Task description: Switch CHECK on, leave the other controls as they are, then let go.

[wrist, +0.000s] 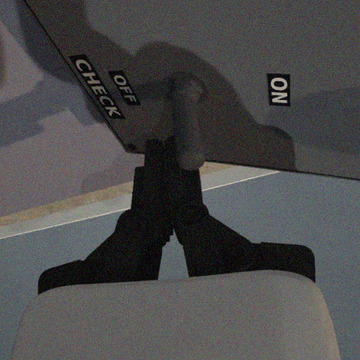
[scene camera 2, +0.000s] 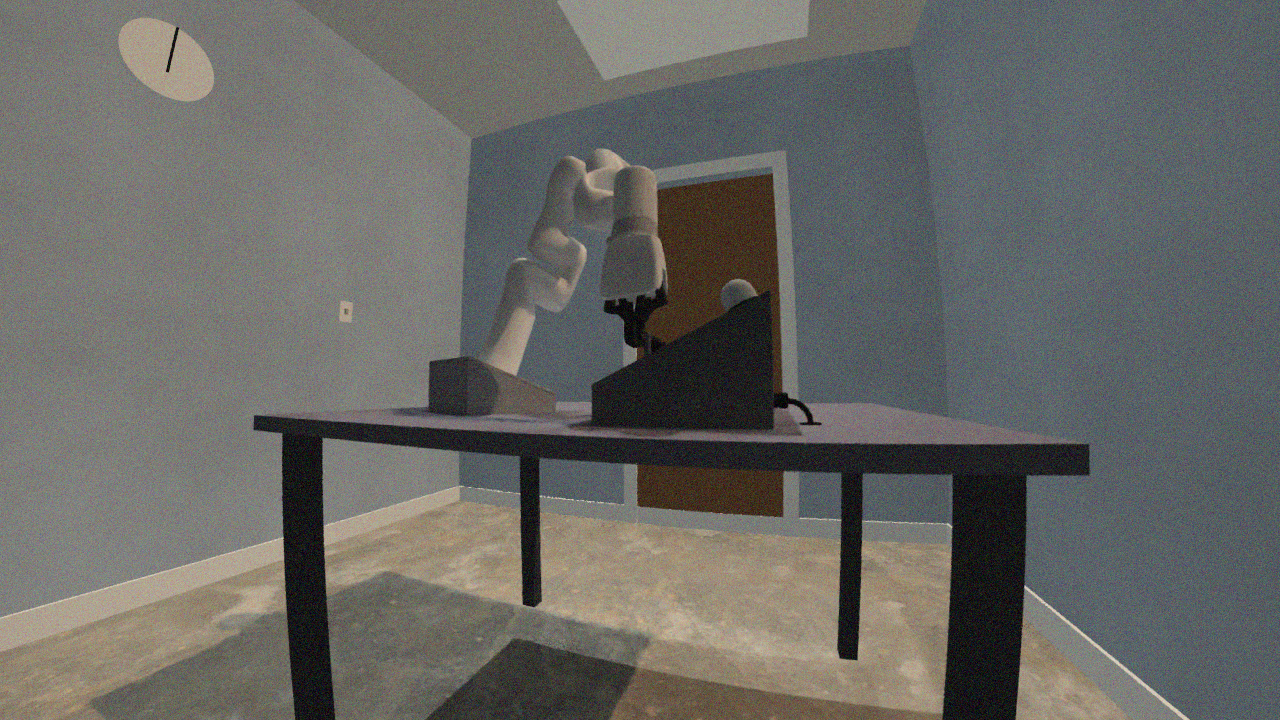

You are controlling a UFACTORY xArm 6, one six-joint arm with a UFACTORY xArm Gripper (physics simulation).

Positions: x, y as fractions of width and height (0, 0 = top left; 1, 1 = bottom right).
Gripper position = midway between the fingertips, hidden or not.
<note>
In view: the gripper (scene camera 2: 0.50, 0.48) and a control console (scene camera 2: 0.56, 0.52).
The gripper is seen too in the wrist view (wrist: 0.47, 0.44). The control console also shows in the wrist view (wrist: 0.75, 0.25).
</note>
